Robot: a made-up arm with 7 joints. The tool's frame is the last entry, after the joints. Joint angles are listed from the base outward.
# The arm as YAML. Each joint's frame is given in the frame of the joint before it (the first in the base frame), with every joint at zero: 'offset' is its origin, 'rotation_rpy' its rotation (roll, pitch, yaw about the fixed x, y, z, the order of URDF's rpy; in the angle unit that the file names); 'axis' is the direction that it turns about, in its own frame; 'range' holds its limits. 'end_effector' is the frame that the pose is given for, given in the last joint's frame.
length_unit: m
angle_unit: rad
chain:
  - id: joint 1
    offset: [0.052, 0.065, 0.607]
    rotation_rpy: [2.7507, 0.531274, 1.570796]
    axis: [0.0, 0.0, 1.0]
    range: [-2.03, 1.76]
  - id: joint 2
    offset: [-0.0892, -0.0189, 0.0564]
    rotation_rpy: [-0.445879, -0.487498, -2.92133]
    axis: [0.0, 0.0, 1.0]
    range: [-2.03, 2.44]
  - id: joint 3
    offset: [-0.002, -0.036, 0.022]
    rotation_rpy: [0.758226, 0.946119, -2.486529]
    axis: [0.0, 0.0, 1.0]
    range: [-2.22, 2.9]
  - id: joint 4
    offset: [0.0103, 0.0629, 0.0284]
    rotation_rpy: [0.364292, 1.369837, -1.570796]
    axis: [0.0, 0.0, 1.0]
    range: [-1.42, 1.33]
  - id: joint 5
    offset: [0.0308, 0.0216, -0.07]
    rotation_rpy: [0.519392, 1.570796, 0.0]
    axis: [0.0, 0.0, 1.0]
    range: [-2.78, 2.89]
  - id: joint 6
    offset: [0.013, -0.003, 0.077]
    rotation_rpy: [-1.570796, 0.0, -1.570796]
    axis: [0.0, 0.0, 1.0]
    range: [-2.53, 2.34]
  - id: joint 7
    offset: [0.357, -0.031, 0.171]
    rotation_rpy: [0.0, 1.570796, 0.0]
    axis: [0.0, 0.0, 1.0]
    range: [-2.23, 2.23]
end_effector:
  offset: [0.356, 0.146, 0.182]
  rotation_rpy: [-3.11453, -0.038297, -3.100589]
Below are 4 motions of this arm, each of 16 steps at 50 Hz.
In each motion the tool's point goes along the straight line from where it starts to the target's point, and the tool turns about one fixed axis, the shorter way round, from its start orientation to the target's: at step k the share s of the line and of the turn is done. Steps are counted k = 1, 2, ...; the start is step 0. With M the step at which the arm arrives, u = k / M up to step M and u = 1 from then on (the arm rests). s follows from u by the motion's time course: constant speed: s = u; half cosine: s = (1 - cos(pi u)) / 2; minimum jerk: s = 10 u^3 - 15 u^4 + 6 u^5.
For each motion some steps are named. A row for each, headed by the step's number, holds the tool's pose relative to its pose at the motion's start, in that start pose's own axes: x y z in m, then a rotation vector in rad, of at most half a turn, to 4 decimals.
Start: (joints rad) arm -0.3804 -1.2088 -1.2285 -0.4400 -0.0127 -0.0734 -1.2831
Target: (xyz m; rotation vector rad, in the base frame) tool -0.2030 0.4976 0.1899 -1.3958 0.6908 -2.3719
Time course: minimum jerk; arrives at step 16
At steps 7, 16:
7: 0.0369 0.0490 -0.0348 0.0607 -0.1027 -0.0358
16: 0.0961 0.1275 -0.0907 0.1580 -0.2675 -0.0931

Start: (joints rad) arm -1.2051 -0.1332 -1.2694 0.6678 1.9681 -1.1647 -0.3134
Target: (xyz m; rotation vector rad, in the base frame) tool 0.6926 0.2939 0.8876 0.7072 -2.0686 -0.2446
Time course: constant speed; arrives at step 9
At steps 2, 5, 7, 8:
2: -0.0016 0.0052 0.0011 0.0011 0.0062 -0.0179
5: -0.0039 0.0130 0.0028 0.0026 0.0156 -0.0448
7: -0.0055 0.0183 0.0039 0.0037 0.0219 -0.0627
8: -0.0063 0.0209 0.0045 0.0042 0.0250 -0.0716

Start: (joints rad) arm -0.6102 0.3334 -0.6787 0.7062 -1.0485 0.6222 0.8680
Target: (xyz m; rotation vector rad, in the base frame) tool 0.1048 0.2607 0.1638 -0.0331 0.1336 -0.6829
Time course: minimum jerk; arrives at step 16
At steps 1, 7, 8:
1: -0.0001 0.0000 0.0002 0.0008 -0.0002 0.0010
7: -0.0103 -0.0025 0.0282 0.1358 -0.0405 0.1728
8: -0.0134 -0.0032 0.0367 0.1769 -0.0527 0.2250

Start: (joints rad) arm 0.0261 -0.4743 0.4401 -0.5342 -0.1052 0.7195 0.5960
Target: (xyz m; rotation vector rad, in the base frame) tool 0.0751 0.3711 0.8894 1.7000 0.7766 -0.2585
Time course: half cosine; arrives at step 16
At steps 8, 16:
8: -0.1279 0.0493 0.1256 0.2901 0.1598 0.2466
16: -0.2558 0.0987 0.2512 0.5802 0.3196 0.4932

